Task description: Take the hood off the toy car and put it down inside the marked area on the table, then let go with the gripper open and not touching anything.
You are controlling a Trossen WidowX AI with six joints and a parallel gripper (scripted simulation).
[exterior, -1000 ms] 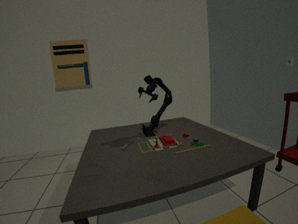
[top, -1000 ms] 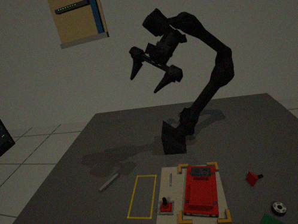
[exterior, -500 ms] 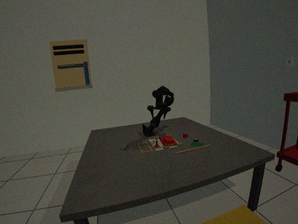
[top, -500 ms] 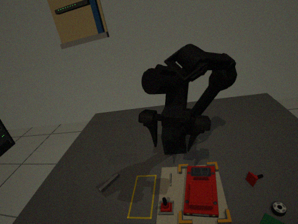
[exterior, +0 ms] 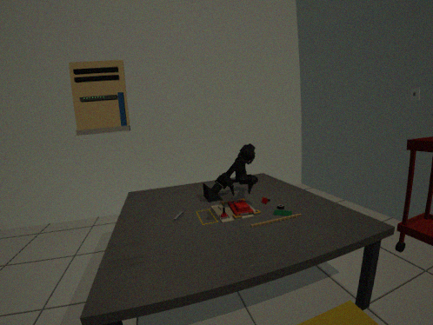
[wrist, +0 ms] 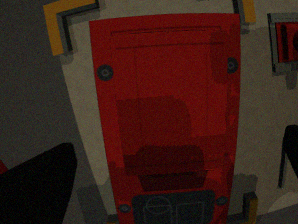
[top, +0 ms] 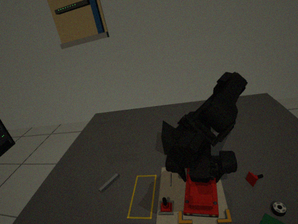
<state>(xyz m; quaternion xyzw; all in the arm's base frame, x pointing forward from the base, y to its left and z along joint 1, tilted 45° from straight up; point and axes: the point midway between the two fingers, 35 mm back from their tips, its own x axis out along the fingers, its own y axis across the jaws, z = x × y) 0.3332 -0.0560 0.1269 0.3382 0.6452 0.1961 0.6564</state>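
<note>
The red hood is 7 cm below my gripper tip and 1 cm behind it. The rest, counted from my gripper tip: black-and-white wheel: 23 cm to the left, 10 cm below, 7 cm ahead; long wooden stick: 19 cm ahead, 11 cm to the left, 10 cm below; green plate: 19 cm to the left, 13 cm ahead, 11 cm below.
</note>
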